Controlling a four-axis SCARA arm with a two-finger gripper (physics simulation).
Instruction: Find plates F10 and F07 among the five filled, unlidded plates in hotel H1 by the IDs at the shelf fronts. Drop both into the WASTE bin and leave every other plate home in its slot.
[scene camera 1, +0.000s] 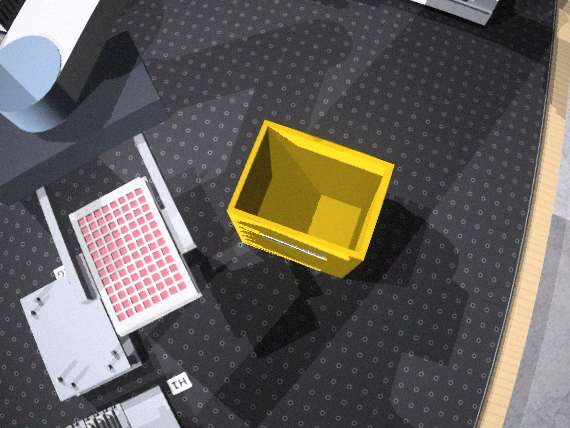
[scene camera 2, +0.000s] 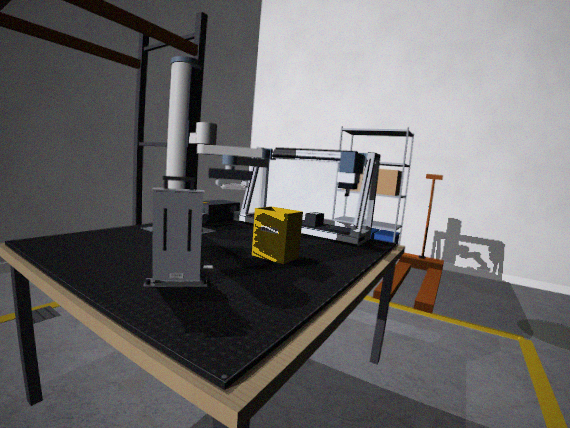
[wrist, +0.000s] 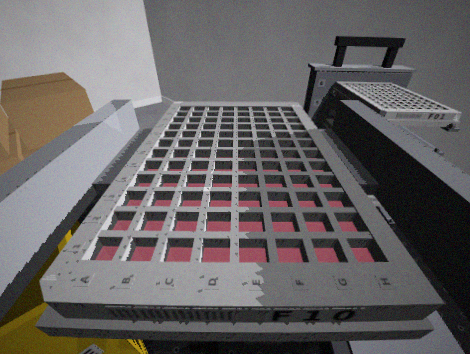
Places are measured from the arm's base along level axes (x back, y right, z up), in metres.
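Where they show: gripper, fingertip midpoint: (scene camera 1: 138, 275) (scene camera 2: 233, 184) (wrist: 235, 119).
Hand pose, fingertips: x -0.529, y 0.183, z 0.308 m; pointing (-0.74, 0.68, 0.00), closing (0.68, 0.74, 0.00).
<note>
Each offset is from my fingertips to the top centre of the thing. "pt": to the spot under its first point.
Plate F10 @(dx +0.017, dy -0.016, dz -0.003 m) (scene camera 1: 132, 255) (scene camera 2: 231, 185) (wrist: 232, 200), white with pink wells, is level between my gripper's @(pt dx +0.015, dy -0.017, dz -0.004 m) (scene camera 1: 131, 252) (wrist: 235, 119) two long fingers, which are shut on it. It hangs raised, left of the open yellow WASTE bin @(dx -0.117, dy -0.158, dz -0.095 m) (scene camera 1: 295, 190) (scene camera 2: 276, 235) (wrist: 22, 327); a gap shows between them in scene camera 1. Hotel H1 (scene camera 2: 177, 235) (wrist: 360, 77) is a grey tower with a black handle. Plate F01 @(dx +0.008, dy +0.245, dz -0.029 m) (wrist: 400, 96) shows at its front, right of F10 in the wrist view. F07's ID cannot be read, and the lower slots are hidden.
A grey stand with pins @(pt dx +0.136, dy +0.125, dz -0.235 m) (scene camera 1: 75, 340) is partly under the held plate in scene camera 1. The H1 label @(pt dx -0.018, dy +0.135, dz -0.295 m) (scene camera 1: 179, 383) lies near the hotel. A gantry frame (scene camera 2: 369, 195) stands behind the bin. The wooden table edge (scene camera 1: 520, 280) is at the right.
</note>
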